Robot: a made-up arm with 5 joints.
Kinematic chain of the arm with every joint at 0, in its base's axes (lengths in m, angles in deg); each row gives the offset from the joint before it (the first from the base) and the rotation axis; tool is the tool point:
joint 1: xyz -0.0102 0.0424 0.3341 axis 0.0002 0.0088 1
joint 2: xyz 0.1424 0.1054 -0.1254 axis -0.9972 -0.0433 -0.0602
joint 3: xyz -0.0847 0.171 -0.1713 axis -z
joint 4: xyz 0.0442 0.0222 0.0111 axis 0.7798 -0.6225 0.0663
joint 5: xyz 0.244 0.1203 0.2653 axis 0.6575 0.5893 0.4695
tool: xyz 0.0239 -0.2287 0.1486
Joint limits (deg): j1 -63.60..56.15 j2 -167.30..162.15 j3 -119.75..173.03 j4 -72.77..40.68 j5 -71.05..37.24
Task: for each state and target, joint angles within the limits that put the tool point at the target. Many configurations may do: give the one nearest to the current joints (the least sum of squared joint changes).
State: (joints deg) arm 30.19 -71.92 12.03 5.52 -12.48
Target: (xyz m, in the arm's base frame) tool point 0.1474 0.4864 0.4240
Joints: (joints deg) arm 56.15 -32.20 0.77 -11.41 12.28
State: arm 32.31 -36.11 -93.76 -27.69 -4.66
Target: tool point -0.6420 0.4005 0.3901
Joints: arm 47.98 -11.09 -100.84 -49.22 -0.55
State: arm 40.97 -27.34 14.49 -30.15 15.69
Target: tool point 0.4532 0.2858 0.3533
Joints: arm 13.83 -32.27 13.81 -29.50 11.53
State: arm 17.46 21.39 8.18 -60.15 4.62
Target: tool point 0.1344 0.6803 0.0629
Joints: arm 53.40 29.55 4.87 -61.89 10.80
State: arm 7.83 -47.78 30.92 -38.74 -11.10
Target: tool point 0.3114 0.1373 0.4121
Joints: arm 25.57 -37.61 38.58 -13.41 -17.19
